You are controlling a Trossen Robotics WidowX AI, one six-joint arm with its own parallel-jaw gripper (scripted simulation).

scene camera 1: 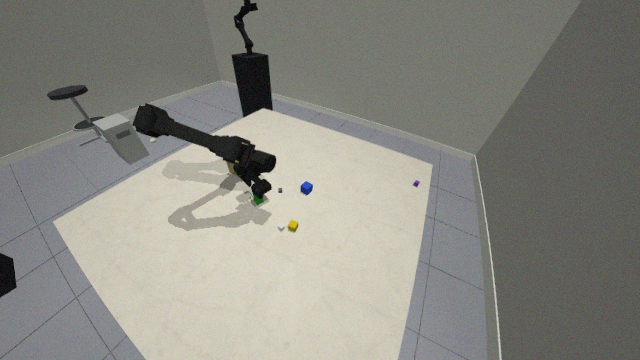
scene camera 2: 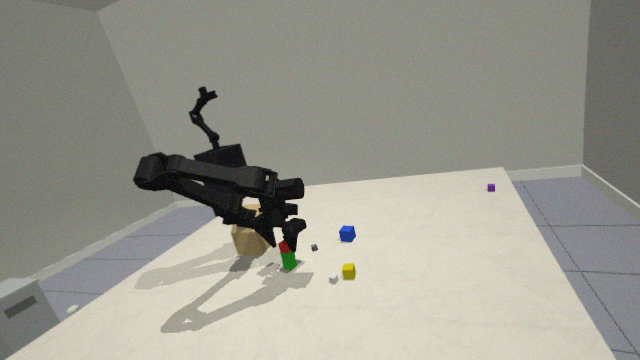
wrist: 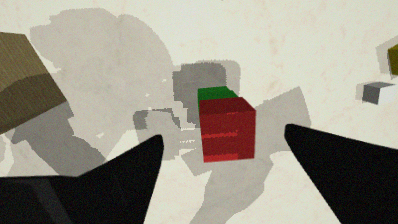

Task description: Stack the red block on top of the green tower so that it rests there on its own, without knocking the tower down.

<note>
The gripper (scene camera 2: 284, 249) is open, with nothing in its grasp. Further things: a red block (wrist: 228, 125).
The gripper is seen too in the wrist view (wrist: 223, 135). Scene camera 1 does not show the red block, which is hidden by the gripper.
</note>
